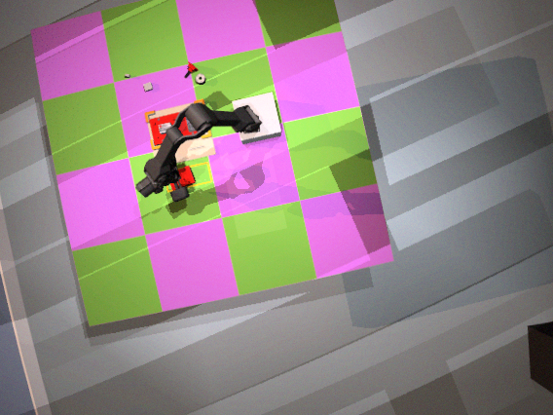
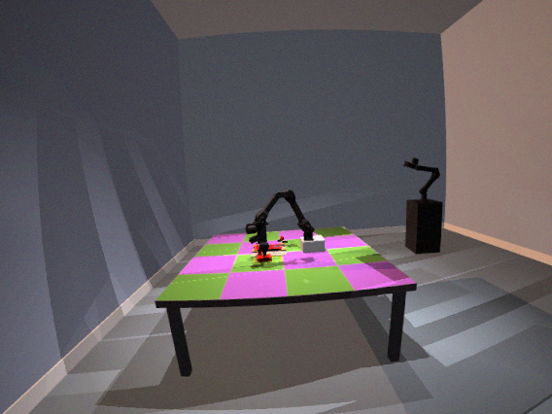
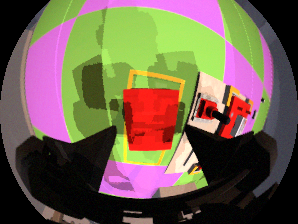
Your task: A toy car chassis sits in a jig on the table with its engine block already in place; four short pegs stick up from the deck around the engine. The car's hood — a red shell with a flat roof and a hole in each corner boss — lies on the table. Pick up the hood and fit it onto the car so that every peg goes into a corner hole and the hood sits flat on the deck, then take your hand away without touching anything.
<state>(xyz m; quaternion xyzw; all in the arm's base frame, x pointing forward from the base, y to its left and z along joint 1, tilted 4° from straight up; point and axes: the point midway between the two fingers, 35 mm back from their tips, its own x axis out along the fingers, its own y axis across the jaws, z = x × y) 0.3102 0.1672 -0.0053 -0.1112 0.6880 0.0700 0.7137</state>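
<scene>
Right now my gripper tip is 2 cm above the red hood.
</scene>
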